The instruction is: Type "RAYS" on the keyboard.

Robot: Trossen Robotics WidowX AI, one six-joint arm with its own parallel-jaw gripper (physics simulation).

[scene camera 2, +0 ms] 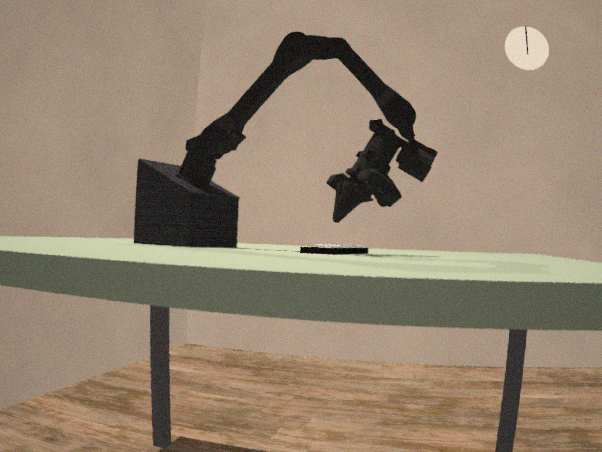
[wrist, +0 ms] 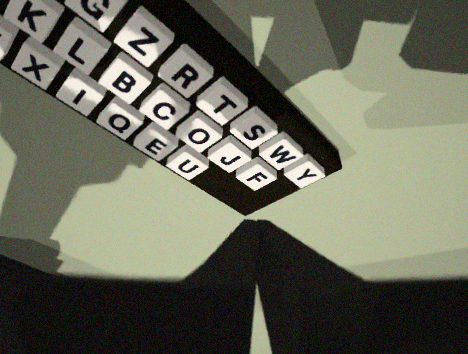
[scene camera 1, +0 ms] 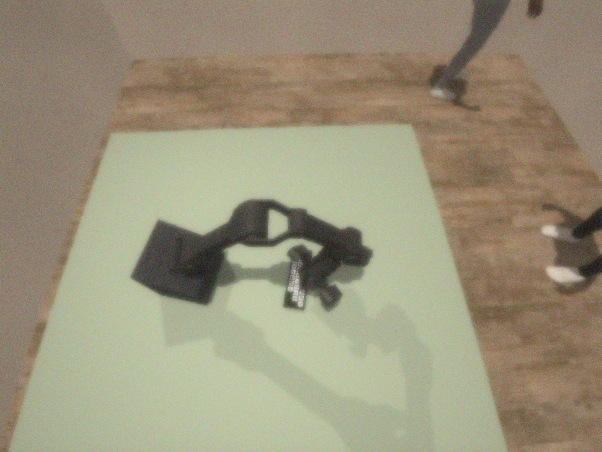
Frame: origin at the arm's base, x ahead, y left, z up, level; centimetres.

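Seen in the pictures: gripper, fingertip midpoint: [scene camera 2: 335,221] [wrist: 254,232] [scene camera 1: 300,289]; arm's base, origin of the base link: [scene camera 2: 191,180] [scene camera 1: 181,261].
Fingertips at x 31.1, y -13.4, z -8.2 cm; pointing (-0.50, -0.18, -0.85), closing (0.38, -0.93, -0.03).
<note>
Pixels of each thing's top centre, then the offset from my fingertips to it.
- black keyboard, middle of its top: [wrist: 134,90] [scene camera 2: 336,244] [scene camera 1: 298,276] dz -4.4, dx +0.6, dy +5.2 cm
- R key, middle of its top: [wrist: 185,75] dz -4.4, dx +1.9, dy +3.7 cm
- S key, middle of its top: [wrist: 253,132] dz -4.4, dx +0.5, dy +0.2 cm
- Y key, middle of its top: [wrist: 304,175] dz -4.4, dx -0.9, dy -3.2 cm
The black keyboard [scene camera 1: 295,285] [scene camera 2: 334,250] [wrist: 220,192] with pale keys lies flat on the table. In the wrist view it runs from the upper left to the centre. The R key [wrist: 186,72], the S key [wrist: 254,131] and the Y key [wrist: 305,173] show in its upper row; the A key does not show in that view. My gripper [scene camera 2: 337,220] [wrist: 254,232] is shut and empty. Its tips are in the air above the keyboard, clear of the keys. In the wrist view the tips appear just below the keyboard's near corner. In scene camera 1 the arm hides part of the keyboard.
The arm's dark base block [scene camera 1: 177,265] [scene camera 2: 185,215] stands on the green table [scene camera 1: 150,400] [scene camera 2: 300,295], left of the keyboard. Shadows of the arm fall across the table. Parts of people [scene camera 1: 487,30] [scene camera 1: 565,274] show on the wooden floor beyond the table's edges. A round clock [scene camera 2: 527,48] hangs on the wall.
</note>
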